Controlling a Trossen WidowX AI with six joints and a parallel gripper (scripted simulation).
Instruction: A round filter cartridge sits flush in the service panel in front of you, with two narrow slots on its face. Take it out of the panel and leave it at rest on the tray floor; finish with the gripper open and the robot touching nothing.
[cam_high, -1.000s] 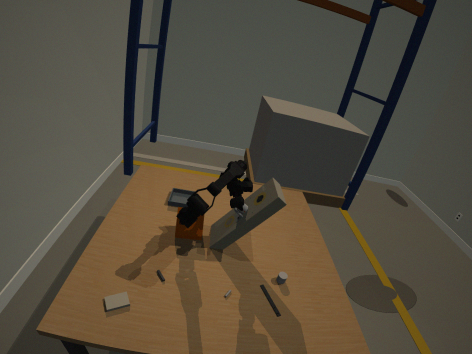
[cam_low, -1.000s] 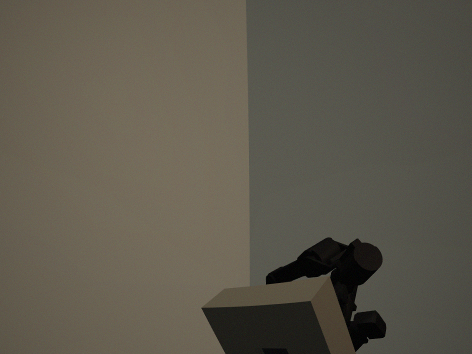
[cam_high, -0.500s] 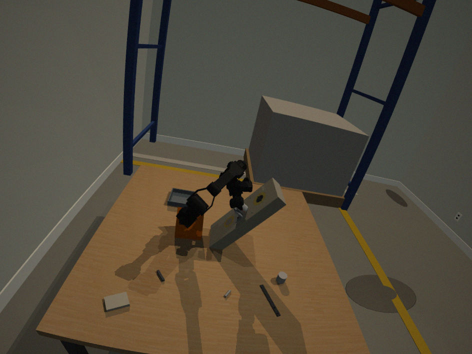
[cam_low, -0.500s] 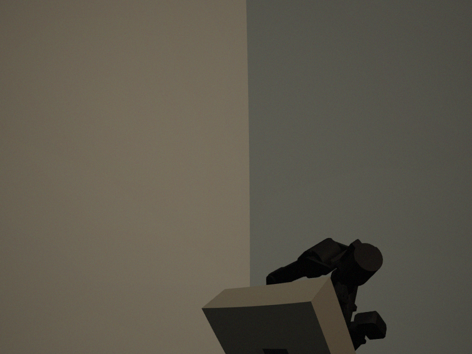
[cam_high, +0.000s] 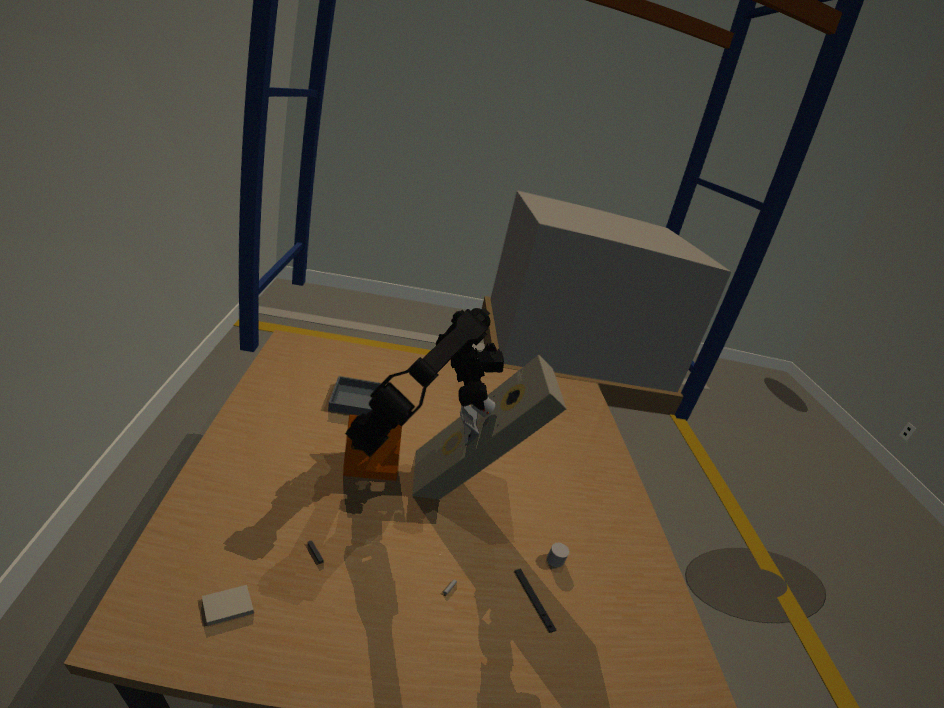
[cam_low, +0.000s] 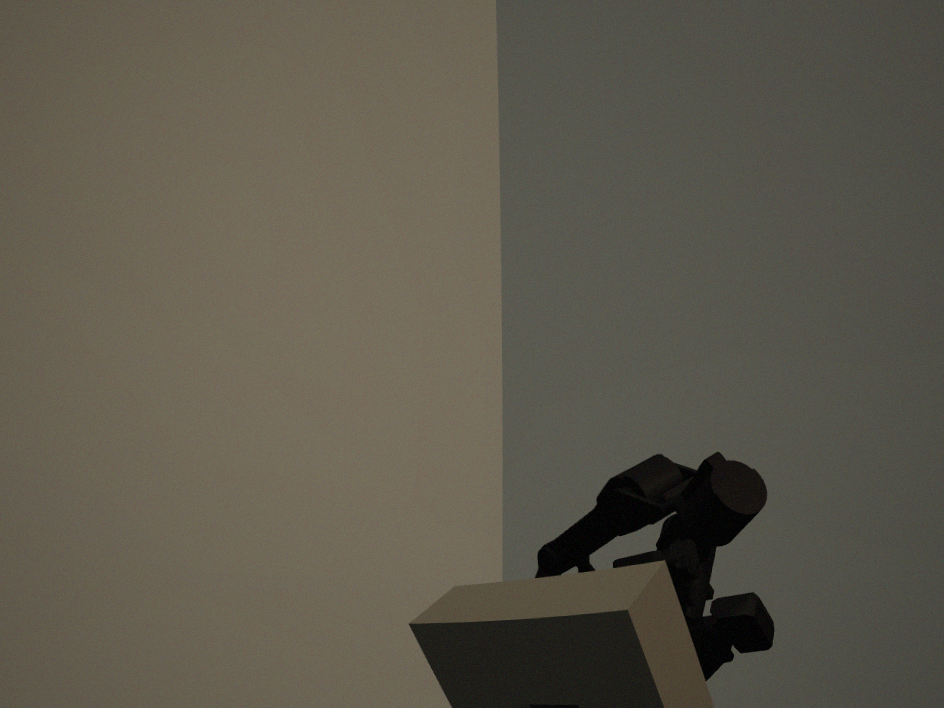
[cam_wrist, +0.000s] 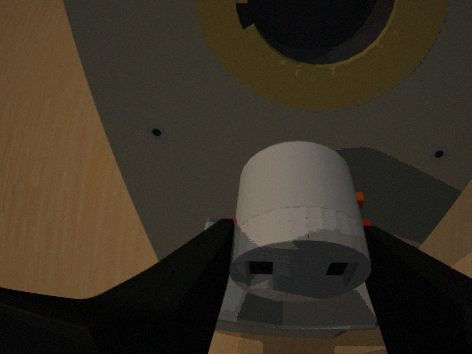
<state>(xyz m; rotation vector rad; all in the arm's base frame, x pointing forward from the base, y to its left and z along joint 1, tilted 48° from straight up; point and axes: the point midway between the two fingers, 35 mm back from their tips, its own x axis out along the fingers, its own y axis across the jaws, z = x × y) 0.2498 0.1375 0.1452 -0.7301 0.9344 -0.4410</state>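
My gripper tip is now 32 cm past the grey tray, 30 cm to the right of it and 25 cm above it. The rest, counted from my gripper tip: short dark bar: 35 cm behind, 29 cm to the right, 25 cm below; tiny light piece: 36 cm to the right, 25 cm below, 5 cm behind; grey filter cartridge: right at my gripper tip.
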